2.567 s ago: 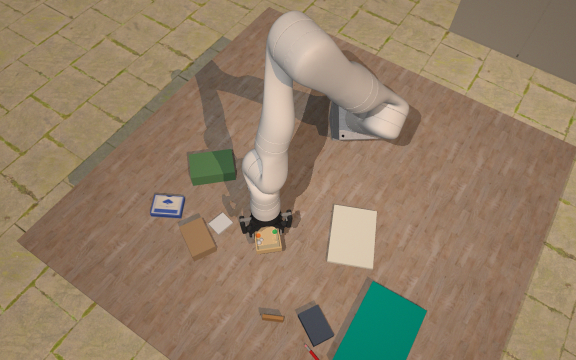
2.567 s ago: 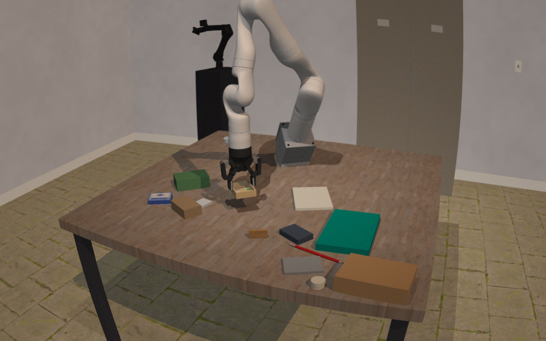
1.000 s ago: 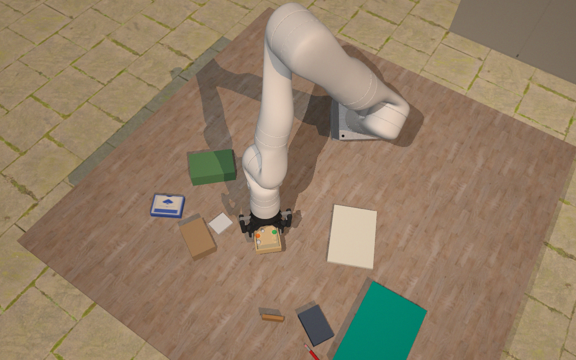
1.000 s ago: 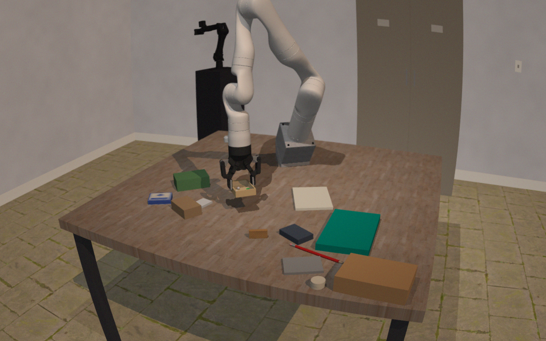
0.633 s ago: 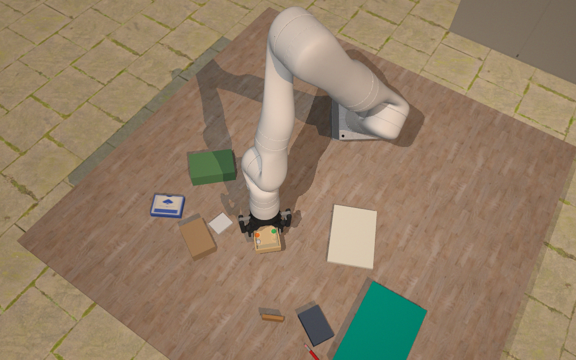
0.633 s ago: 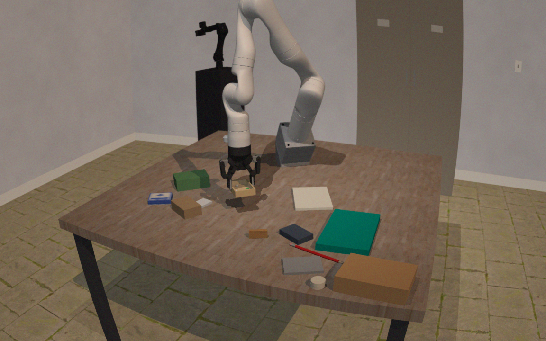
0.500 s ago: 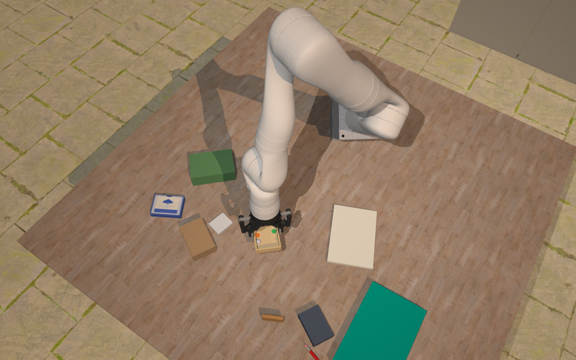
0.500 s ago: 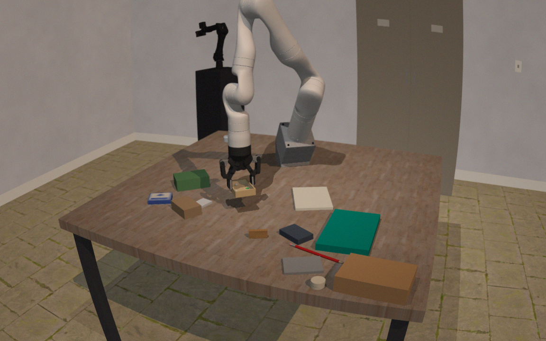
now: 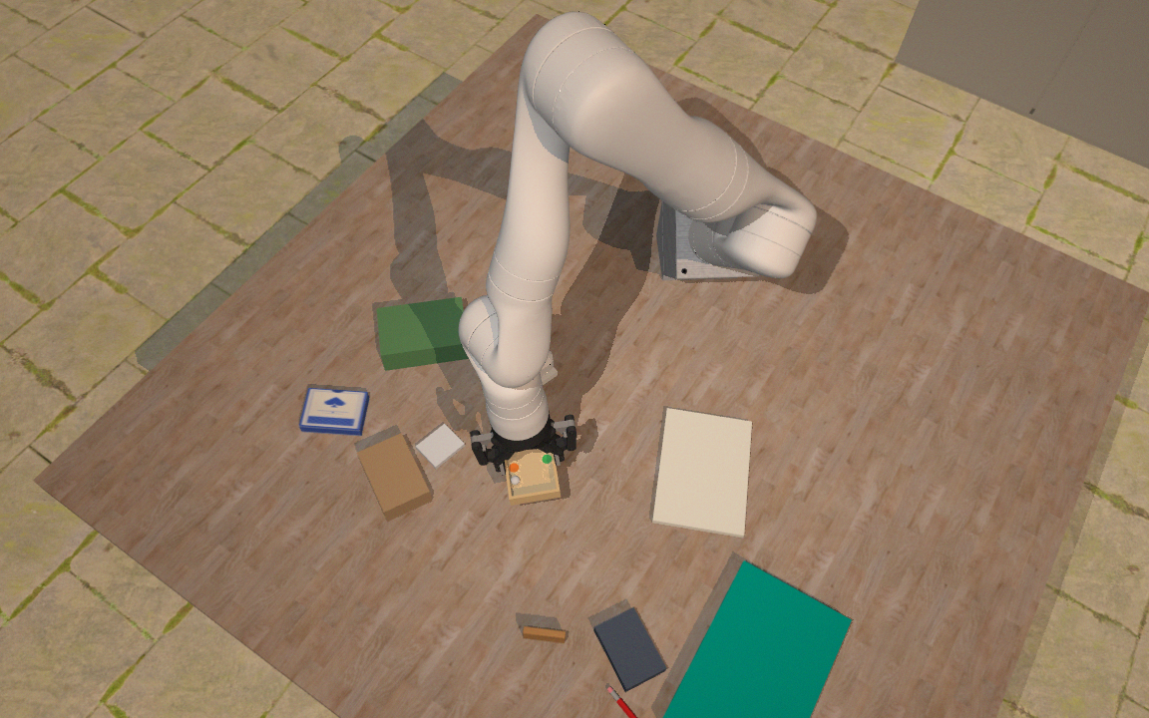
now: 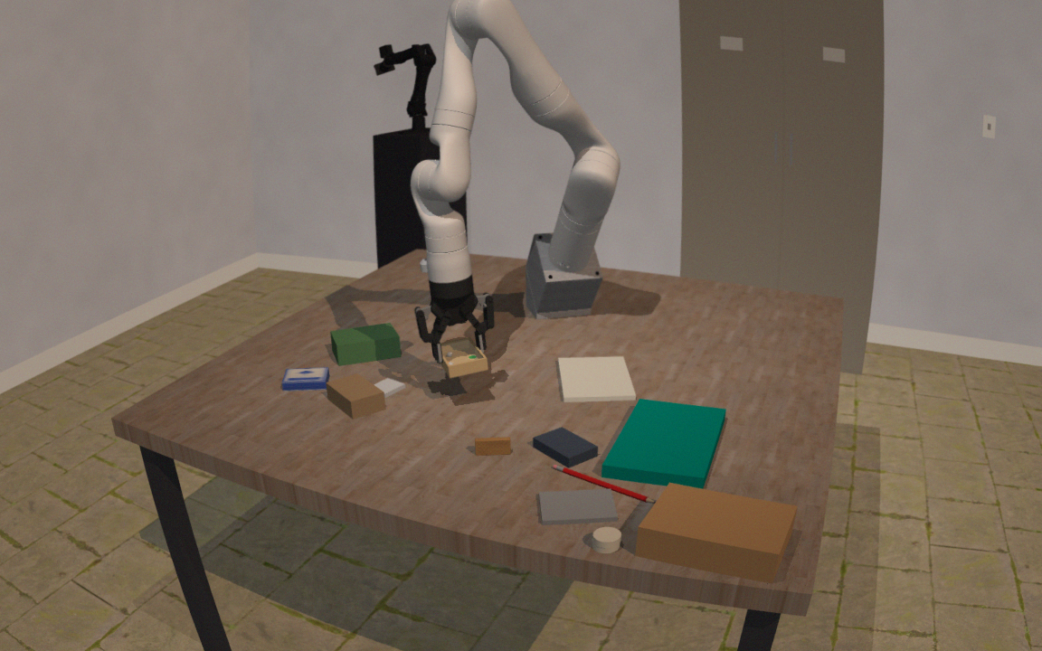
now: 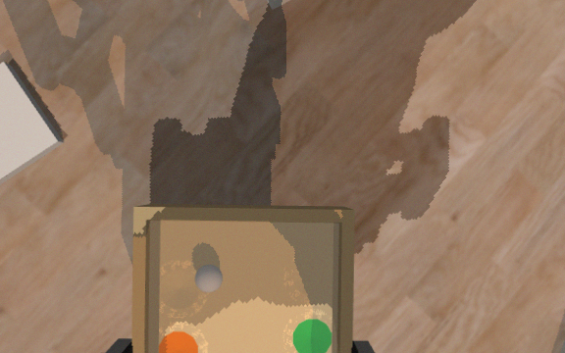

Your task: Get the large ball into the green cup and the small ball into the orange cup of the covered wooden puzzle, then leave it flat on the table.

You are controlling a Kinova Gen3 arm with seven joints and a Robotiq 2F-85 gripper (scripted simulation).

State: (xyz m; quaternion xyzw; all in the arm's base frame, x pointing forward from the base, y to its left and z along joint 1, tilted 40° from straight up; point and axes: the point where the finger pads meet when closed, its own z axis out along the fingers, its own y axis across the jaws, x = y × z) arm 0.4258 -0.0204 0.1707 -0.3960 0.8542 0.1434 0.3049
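Right now the wooden puzzle box is 20 mm below my hand. Also, from my hand: white tile: 50 mm ahead, 140 mm to the right, 90 mm below; brown block: 140 mm ahead, 140 mm to the right, 80 mm below; cream slab: 210 mm behind, 160 mm to the left, 90 mm below.
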